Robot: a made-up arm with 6 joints.
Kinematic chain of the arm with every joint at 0, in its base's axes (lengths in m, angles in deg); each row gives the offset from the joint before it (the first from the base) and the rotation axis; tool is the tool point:
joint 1: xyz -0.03 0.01 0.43 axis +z
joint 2: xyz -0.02 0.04 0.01 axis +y
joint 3: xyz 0 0.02 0.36 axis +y
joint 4: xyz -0.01 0 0.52 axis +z
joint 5: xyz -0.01 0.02 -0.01 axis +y
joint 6: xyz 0 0.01 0.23 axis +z
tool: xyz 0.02 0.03 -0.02
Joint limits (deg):
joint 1: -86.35..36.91
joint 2: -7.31..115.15
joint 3: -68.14..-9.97
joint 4: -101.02..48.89
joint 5: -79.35..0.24
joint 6: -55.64..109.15
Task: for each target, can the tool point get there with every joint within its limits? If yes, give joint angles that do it. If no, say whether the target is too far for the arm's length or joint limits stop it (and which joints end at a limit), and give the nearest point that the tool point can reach.
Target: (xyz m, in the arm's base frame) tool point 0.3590 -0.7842 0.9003
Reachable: yes | joints -72.89 89.85 -31.57 -6.87 -26.46 43.14
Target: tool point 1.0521 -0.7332 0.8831
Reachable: no: too far | nearest point 0.8021 -0.5615 0.7823 | short by 0.320 m
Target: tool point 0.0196 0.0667 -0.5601
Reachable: no: joint limits stop it (at a limit: joint 2, joint 3, joint 4, joint 5) | nearest point 0.5207 0.6395 0.0599 | short by 0.982 m
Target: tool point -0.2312 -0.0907 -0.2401
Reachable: no: joint limits stop it (at a limit: joint 1, joint 2, joint 3, joint 4, joint 5) | nearest point 0.2858 -0.7608 0.0650 | short by 0.900 m
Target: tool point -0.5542 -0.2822 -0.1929
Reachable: no: joint limits stop it (at a limit: joint 2, joint 3, joint 5) | nearest point -0.5782 -0.2956 0.6975 | short by 0.891 m
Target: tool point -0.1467 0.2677 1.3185
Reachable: yes | joints -44.10 23.90 -43.28 4.66 -43.24 73.10
